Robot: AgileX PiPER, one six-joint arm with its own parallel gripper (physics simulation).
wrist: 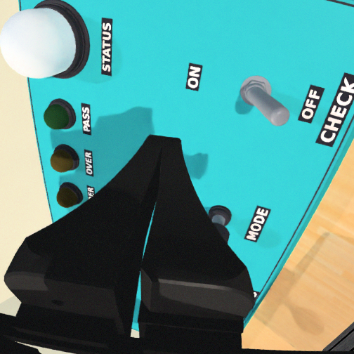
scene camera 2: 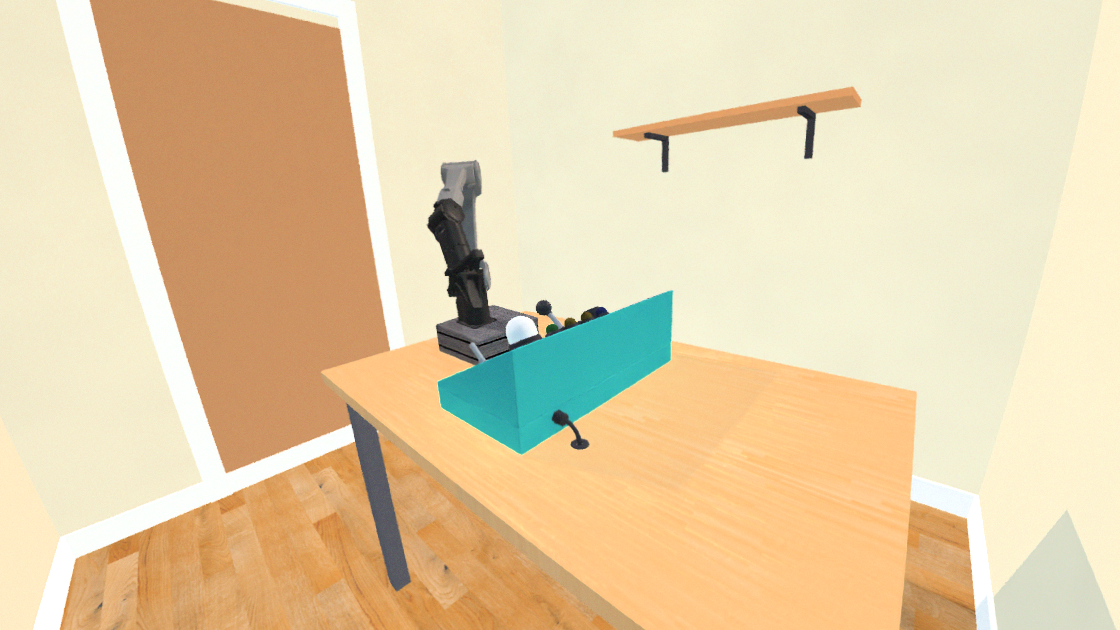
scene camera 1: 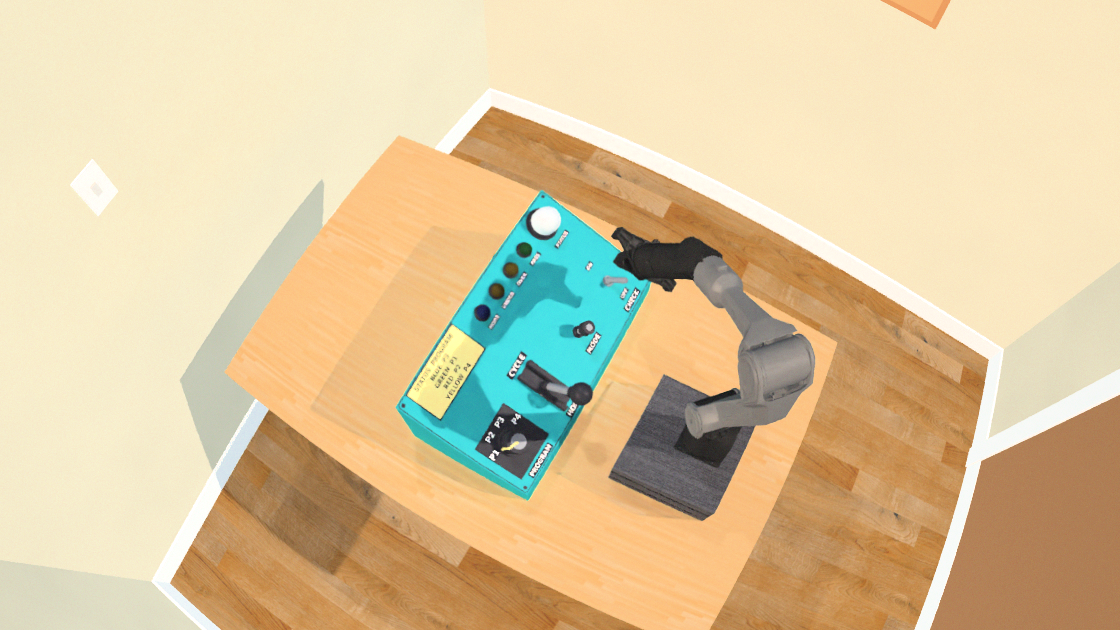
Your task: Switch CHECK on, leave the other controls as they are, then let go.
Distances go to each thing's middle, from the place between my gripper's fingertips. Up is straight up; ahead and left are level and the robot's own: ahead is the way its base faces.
The check toggle [wrist: 273, 110] is 90 mm below my hand and 10 mm to the right of it. The rest, counted from my hand: turquoise control panel [scene camera 1: 517, 328] (170 mm to the left, 100 mm below, 90 mm ahead); program knob [scene camera 1: 513, 441] (350 mm to the left, 90 mm below, 10 mm ahead).
